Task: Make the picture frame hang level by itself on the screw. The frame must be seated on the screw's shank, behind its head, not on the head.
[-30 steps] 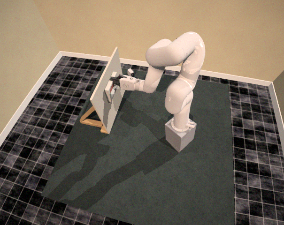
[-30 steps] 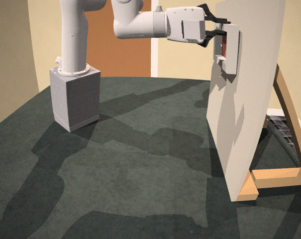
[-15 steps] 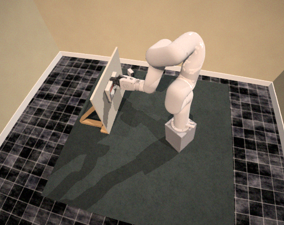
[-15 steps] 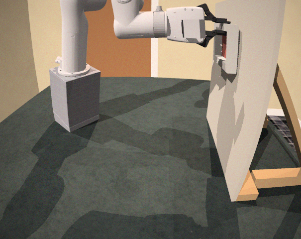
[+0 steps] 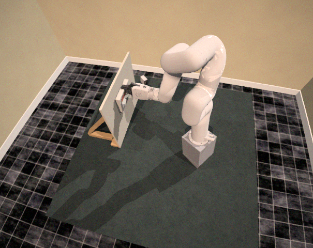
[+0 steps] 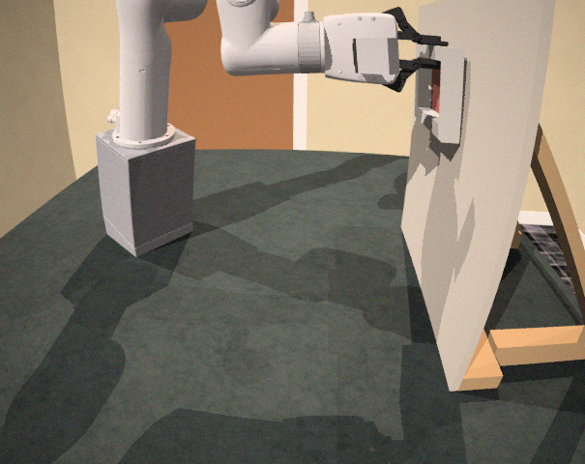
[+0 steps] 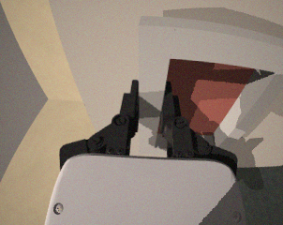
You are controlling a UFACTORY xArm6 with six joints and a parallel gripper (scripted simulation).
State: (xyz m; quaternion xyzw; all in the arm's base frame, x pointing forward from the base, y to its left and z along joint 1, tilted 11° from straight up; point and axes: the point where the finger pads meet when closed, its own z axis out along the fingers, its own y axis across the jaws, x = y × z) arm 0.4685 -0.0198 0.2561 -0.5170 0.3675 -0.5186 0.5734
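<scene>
The picture frame lies 50 mm below my hand, 20 mm to the left of it and 20 mm ahead of it. Round my hand: pale wall board 150 mm below, 40 mm ahead, 10 mm to the left.
</scene>
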